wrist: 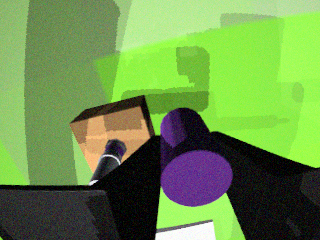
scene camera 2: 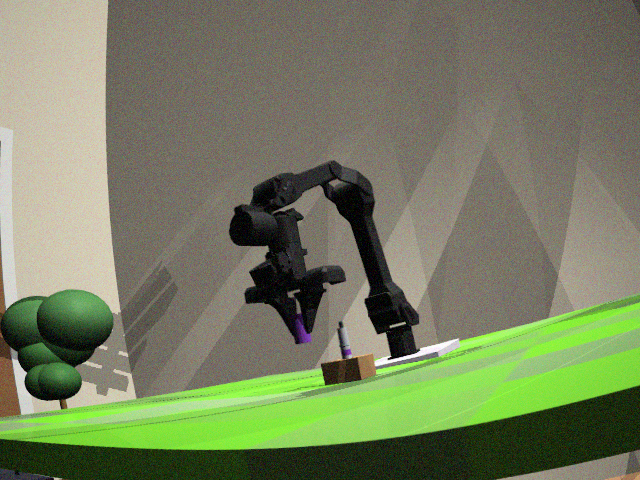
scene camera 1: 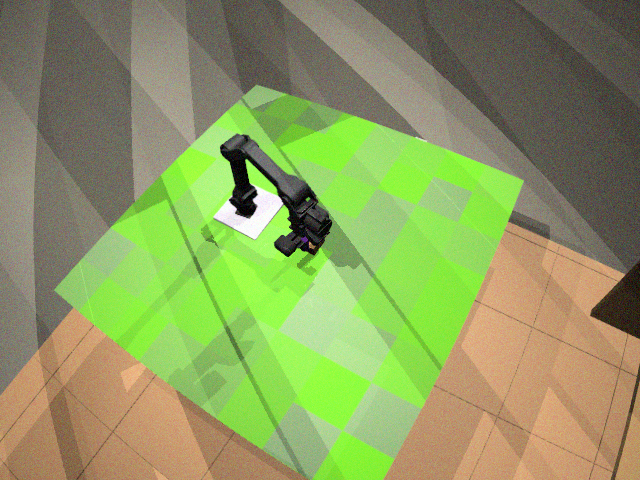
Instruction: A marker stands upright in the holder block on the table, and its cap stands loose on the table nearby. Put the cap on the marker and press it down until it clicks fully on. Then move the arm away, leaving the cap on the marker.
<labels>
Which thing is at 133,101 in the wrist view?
A brown holder block.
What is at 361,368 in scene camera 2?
A brown holder block.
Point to a purple cap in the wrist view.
194,171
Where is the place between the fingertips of the gripper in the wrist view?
At 185,140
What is the gripper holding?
A purple cap.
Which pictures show the gripper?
The wrist view, scene camera 2 and scene camera 1: all of them.
</labels>
